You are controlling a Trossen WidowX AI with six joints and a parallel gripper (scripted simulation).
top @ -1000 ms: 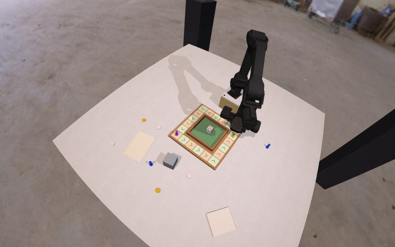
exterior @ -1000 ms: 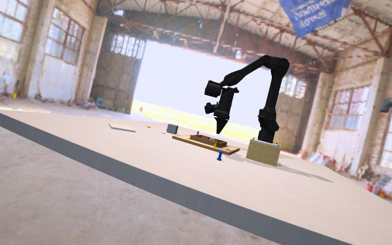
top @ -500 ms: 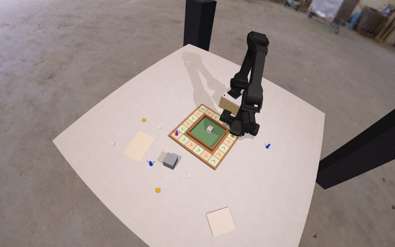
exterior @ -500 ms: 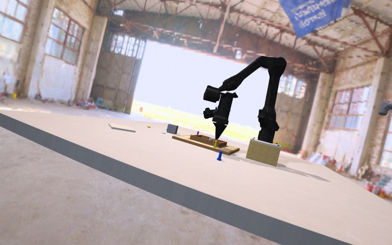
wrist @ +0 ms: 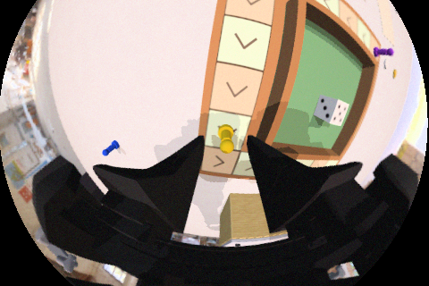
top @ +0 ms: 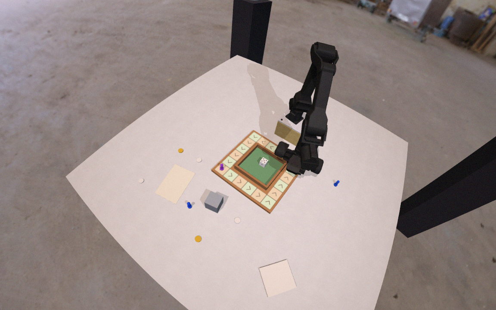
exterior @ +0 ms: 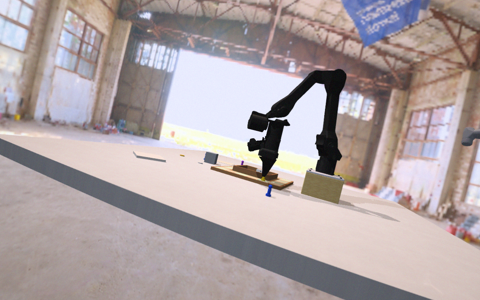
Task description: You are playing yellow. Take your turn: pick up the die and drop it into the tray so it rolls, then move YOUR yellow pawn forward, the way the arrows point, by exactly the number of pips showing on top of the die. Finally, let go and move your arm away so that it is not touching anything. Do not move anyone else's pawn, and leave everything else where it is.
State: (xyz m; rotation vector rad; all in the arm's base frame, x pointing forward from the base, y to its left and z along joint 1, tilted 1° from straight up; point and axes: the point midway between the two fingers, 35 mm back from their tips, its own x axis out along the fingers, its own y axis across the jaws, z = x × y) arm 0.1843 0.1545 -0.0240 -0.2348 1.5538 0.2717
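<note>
My gripper tip is right at the yellow pawn. The rest, counted from my gripper tip: white die 11 cm to the right, 7 cm ahead; then purple pawn 21 cm ahead, 20 cm to the right; then grey block 33 cm ahead, 11 cm to the right.
</note>
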